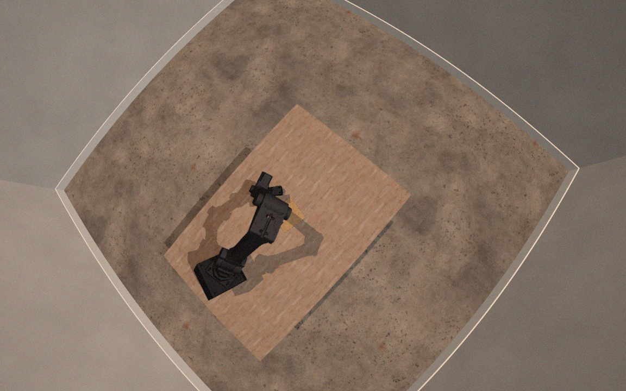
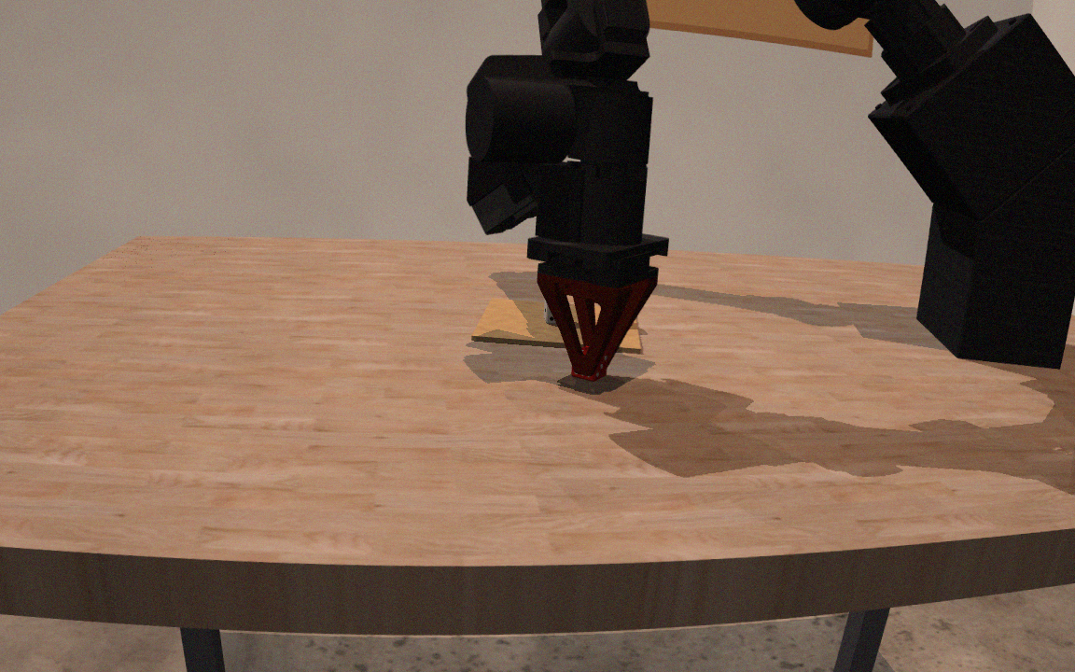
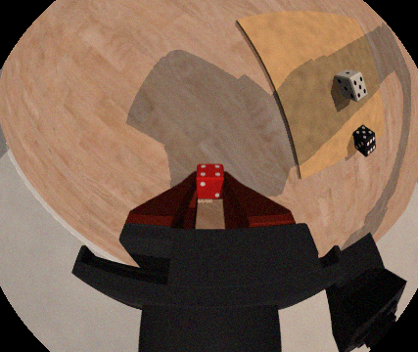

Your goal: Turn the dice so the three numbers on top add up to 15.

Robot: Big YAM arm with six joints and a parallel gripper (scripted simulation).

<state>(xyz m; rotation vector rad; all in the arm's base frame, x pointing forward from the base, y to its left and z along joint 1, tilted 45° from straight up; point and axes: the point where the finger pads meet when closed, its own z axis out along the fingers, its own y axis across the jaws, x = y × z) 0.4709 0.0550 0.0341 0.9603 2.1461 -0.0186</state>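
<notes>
My gripper is now 4 cm past the white die and 14 cm to the left of it. Also, from my hand: tan mat 4 cm behind, 14 cm to the right, 1 cm below; then red die right at my hand; then black die 9 cm behind, 12 cm to the right.
</notes>
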